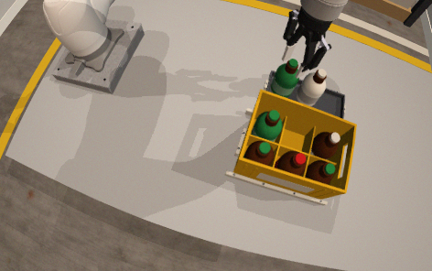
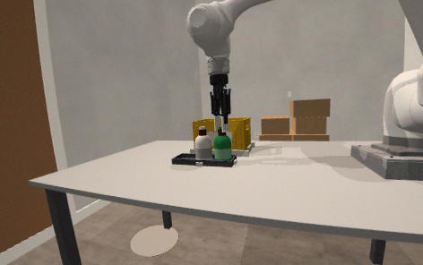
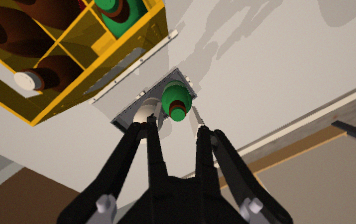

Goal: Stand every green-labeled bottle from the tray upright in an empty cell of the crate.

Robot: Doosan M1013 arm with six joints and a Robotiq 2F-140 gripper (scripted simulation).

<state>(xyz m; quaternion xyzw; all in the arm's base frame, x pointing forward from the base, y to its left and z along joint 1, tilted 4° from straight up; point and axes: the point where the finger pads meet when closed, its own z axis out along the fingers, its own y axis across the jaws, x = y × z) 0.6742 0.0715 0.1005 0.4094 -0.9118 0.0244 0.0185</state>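
The white-labeled bottle lies 90 mm below my hand and 90 mm ahead of it. Round my hand: brown bottle: 180 mm to the right, 150 mm ahead, 80 mm below; yellow crate: 220 mm to the right, 90 mm below, 70 mm ahead; dark tray: 160 mm below, 90 mm ahead.
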